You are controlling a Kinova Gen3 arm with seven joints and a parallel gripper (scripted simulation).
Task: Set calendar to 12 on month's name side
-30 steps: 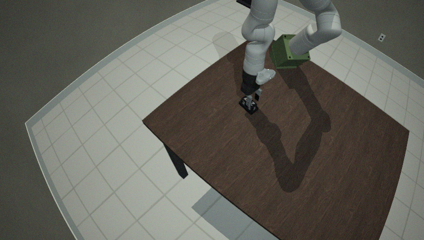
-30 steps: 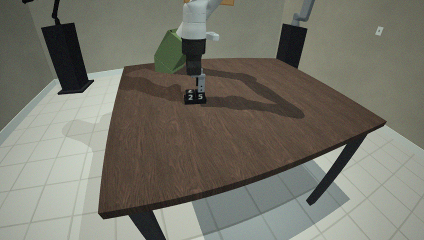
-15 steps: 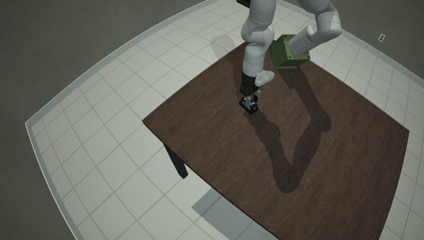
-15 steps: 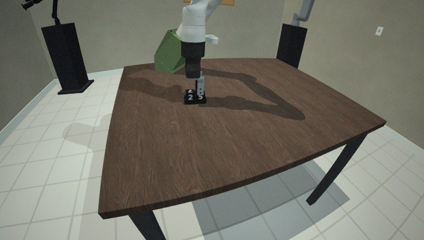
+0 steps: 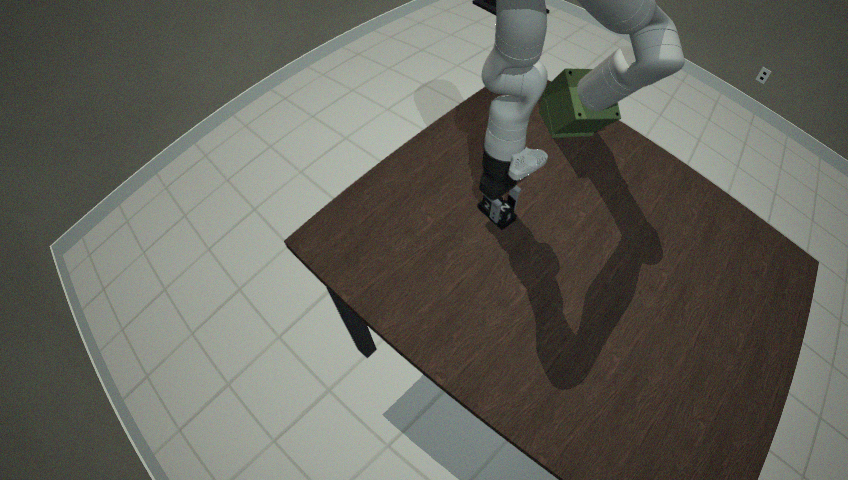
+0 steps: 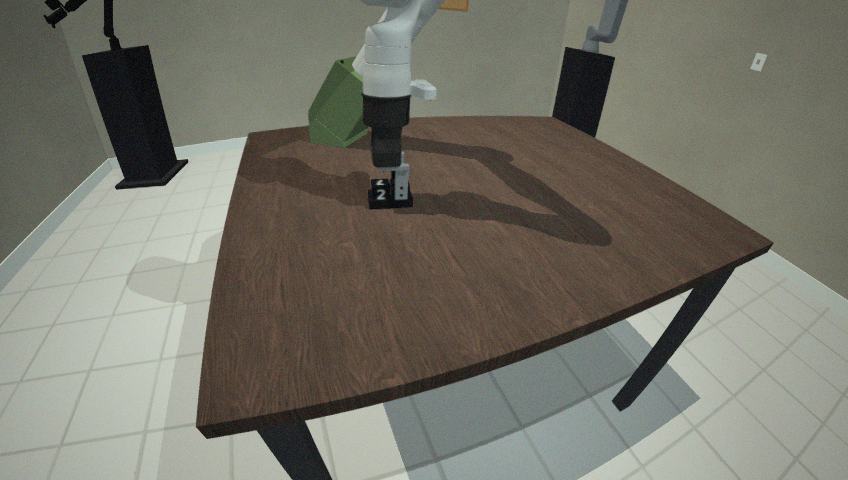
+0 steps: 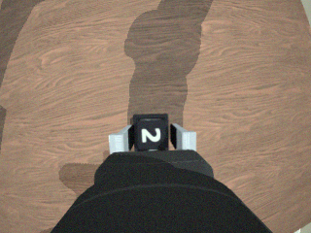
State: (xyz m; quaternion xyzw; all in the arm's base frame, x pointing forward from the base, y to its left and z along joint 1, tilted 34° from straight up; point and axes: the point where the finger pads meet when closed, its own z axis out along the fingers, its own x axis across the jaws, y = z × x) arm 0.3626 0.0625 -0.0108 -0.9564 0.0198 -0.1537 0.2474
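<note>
The black tray lies 3 cm below my hand and 2 cm to the right of it.
</note>
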